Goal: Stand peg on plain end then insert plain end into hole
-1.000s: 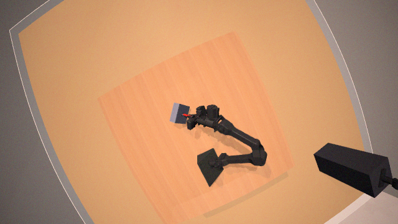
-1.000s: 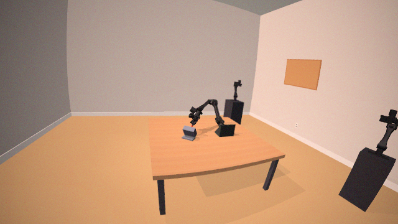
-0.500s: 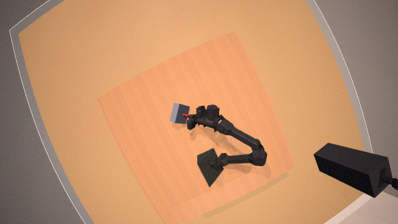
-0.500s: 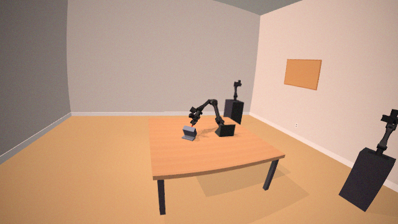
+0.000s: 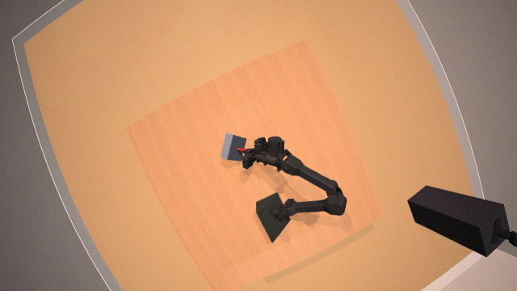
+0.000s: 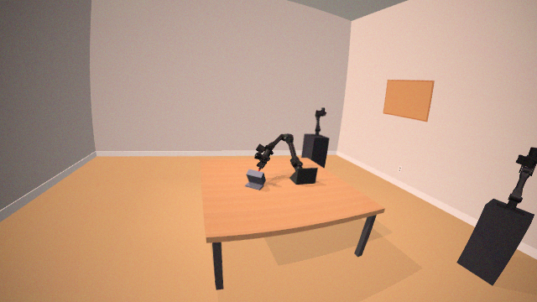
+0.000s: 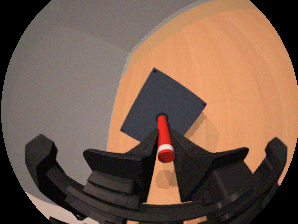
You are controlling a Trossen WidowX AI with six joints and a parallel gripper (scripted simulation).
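Now: gripper tip 4 cm to the right of the sloped panel, 4 cm short of it and 4 cm above it. The rest, counted from my gripper tip: red peg (1 cm to the right, 1 cm behind, 1 cm above).
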